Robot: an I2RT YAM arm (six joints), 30 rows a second.
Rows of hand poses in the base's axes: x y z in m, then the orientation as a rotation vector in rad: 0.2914, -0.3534, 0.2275, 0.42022, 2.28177, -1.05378; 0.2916, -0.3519, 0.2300, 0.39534, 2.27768, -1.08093; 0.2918, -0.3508, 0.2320, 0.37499, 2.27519, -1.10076; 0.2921, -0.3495, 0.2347, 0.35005, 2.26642, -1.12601; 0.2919, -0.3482, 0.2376, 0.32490, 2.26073, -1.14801; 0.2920, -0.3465, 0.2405, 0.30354, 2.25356, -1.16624; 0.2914, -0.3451, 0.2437, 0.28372, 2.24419, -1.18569; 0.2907, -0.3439, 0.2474, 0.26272, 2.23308, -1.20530; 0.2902, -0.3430, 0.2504, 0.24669, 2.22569, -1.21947; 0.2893, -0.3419, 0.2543, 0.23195, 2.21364, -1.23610; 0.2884, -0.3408, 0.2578, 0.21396, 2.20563, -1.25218; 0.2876, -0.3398, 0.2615, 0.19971, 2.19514, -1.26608; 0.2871, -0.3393, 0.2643, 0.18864, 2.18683, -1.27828; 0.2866, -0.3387, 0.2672, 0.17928, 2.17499, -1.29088; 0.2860, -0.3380, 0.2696, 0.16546, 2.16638, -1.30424; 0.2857, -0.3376, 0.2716, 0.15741, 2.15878, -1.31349
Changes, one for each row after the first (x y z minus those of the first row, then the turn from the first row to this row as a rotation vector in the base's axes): 0.0002, 0.0015, 0.0025, -0.02362, 0.01230, 0.00834; 0.0004, 0.0026, 0.0045, -0.04112, 0.02235, 0.01572; 0.0007, 0.0039, 0.0072, -0.06544, 0.03058, 0.02527; 0.0005, 0.0052, 0.0101, -0.08656, 0.04038, 0.03545; 0.0006, 0.0069, 0.0130, -0.10520, 0.04682, 0.04456; 0.0000, 0.0083, 0.0162, -0.12509, 0.05187, 0.05246; -0.0007, 0.0095, 0.0199, -0.14609, 0.05607, 0.06130; -0.0012, 0.0104, 0.0229, -0.16118, 0.05999, 0.06809; -0.0021, 0.0115, 0.0268, -0.17941, 0.06107, 0.07383; -0.0030, 0.0126, 0.0303, -0.19630, 0.06613, 0.08119; -0.0038, 0.0136, 0.0340, -0.21218, 0.06745, 0.08725; -0.0043, 0.0141, 0.0368, -0.22538, 0.06908, 0.09140; -0.0048, 0.0147, 0.0397, -0.24001, 0.06773, 0.09483; -0.0054, 0.0154, 0.0421, -0.25464, 0.07057, 0.10034; -0.0057, 0.0158, 0.0441, -0.26517, 0.07091, 0.10340
